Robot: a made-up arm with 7 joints.
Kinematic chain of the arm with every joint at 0, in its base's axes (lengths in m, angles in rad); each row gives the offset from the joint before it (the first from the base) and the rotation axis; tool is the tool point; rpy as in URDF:
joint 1: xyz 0 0 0.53 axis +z
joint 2: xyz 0 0 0 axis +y
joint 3: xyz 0 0 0.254 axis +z
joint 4: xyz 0.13 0 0 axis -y
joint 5: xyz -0.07 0 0.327 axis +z
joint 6: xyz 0 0 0 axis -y
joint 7: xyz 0.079 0 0 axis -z
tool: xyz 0 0 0 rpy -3.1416 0 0
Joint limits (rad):
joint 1: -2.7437..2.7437
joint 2: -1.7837..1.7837
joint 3: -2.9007..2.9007
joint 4: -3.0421..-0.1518
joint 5: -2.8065..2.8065
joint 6: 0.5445..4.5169
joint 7: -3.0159..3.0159
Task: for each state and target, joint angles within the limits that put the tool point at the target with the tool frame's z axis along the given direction. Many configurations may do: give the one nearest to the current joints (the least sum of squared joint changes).
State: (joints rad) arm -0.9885 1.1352 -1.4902 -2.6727 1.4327 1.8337 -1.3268
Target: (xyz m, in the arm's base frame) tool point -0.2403 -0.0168 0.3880 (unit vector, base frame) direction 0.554 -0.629 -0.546
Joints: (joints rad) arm -1.2596 0.7829 -1.3775 -3.0348 1.4359 1.4000 -1.3268
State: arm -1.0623 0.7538 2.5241 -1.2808 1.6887 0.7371 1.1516
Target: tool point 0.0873 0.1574 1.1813 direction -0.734 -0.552 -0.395
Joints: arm -0.8898 0.4070 2.5035 -0.8344 1.8029 0.7487 1.1516
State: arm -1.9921 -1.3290 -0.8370 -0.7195 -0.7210 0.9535 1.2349
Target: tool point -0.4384 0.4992 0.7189 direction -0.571 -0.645 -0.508
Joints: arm -1.4315 -1.5515 -1.1064 -0.8976 -0.8325 1.4997 1.2349
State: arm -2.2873 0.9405 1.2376 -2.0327 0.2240 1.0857 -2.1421
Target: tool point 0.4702 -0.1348 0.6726 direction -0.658 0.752 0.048
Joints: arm -1.8091 0.9413 1.7397 -2.0689 0.6041 1.1121 -2.1421
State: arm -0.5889 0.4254 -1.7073 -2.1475 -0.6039 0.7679 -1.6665
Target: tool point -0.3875 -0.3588 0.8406 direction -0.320 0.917 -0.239
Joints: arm -0.8480 0.3534 -1.7226 -1.6160 -0.9763 1.3461 -1.6665
